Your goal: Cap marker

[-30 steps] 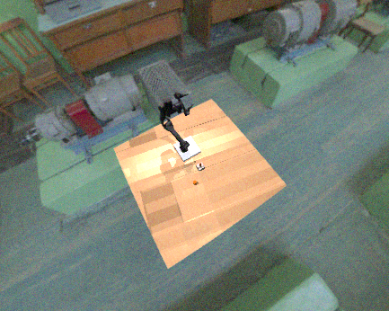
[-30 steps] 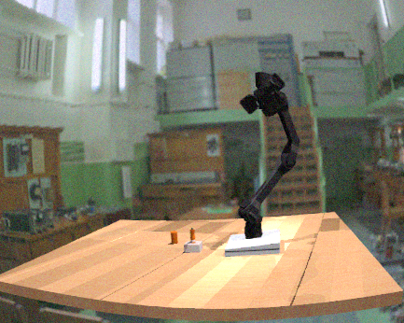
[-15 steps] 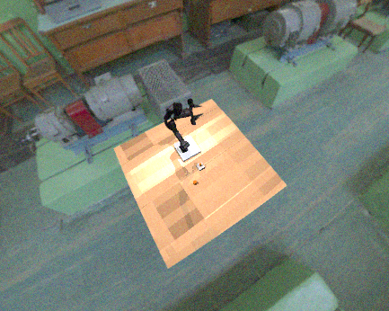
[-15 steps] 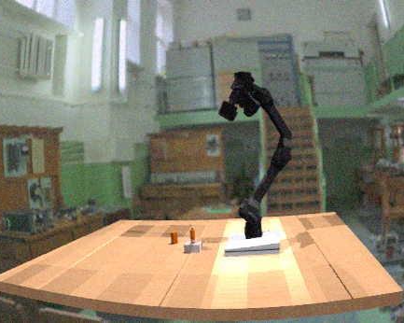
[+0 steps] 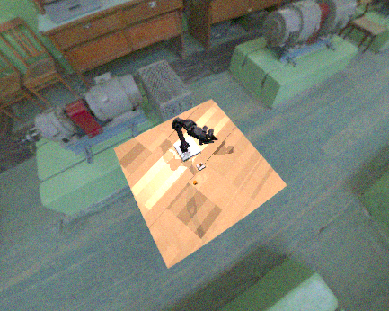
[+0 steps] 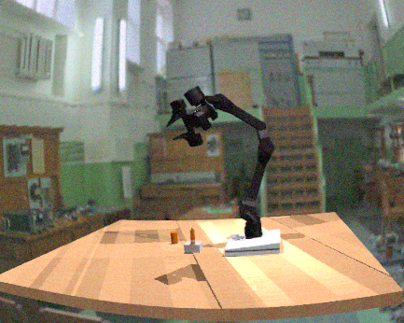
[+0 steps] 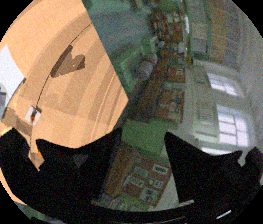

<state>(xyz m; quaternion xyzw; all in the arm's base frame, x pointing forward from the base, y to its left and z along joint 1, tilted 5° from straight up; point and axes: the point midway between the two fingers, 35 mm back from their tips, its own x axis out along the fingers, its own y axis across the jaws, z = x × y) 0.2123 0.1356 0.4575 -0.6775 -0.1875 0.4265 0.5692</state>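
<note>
Now: the orange cap 100 mm ahead of my gripper tip, 240 mm to the right of it and 440 mm below it. From my gripper tip the other things lie so: holder block: 30 mm behind, 120 mm to the right, 450 mm below.
</note>
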